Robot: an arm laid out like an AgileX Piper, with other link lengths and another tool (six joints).
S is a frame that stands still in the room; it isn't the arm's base.
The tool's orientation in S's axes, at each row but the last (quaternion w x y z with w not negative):
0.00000 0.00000 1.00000 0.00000
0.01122 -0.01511 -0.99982 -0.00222
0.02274 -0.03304 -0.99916 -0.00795
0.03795 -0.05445 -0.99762 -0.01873
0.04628 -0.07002 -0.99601 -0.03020
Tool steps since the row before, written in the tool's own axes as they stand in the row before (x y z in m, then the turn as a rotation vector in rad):
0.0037 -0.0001 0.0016 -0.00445 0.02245 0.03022
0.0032 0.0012 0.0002 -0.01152 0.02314 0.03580
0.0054 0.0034 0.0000 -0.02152 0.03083 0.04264
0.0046 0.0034 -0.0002 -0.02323 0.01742 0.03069
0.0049 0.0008 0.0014 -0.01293 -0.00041 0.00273
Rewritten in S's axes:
-0.0037 -0.0001 -0.0016 0.00445 0.02245 -0.03022
-0.0032 0.0013 -0.0001 0.01141 0.02295 -0.03595
-0.0052 0.0037 0.0003 0.02158 0.03009 -0.04314
-0.0042 0.0039 0.0007 0.02268 0.01609 -0.03181
-0.0048 0.0016 -0.0009 0.01245 -0.00199 -0.00398

